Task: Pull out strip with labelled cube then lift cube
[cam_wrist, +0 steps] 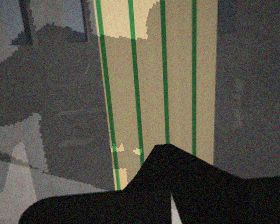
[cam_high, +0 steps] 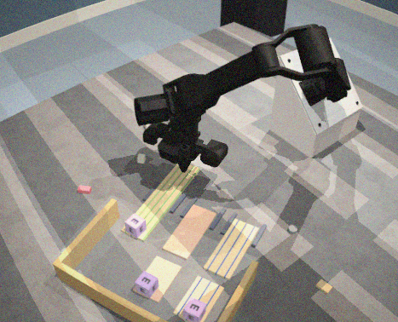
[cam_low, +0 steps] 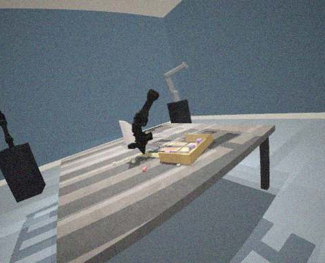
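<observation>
The green-lined tan strip lies 90 mm ahead of my gripper tip and 40 mm to the left of it. Also, from my gripper tip: red block 220 mm ahead, 90 mm to the right.
</observation>
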